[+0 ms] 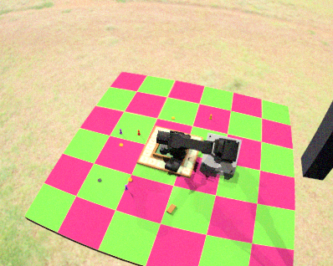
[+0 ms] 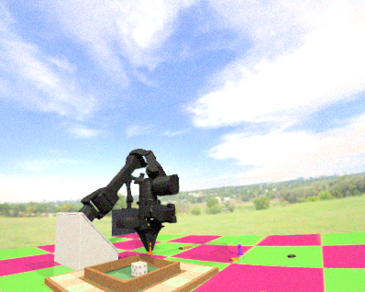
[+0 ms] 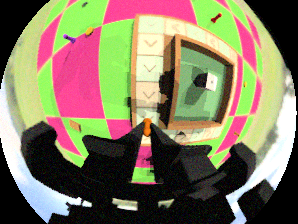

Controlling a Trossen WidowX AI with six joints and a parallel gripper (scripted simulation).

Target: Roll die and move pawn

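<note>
Now: the orange pawn 10 mm above my gripper tip. Also, from my gripper tip: green dice tray 120 mm to the right, 60 mm ahead, 30 mm below; white die 110 mm to the right, 70 mm ahead, 10 mm below; orange block 230 mm to the left, 30 mm below, 30 mm behind.
</note>
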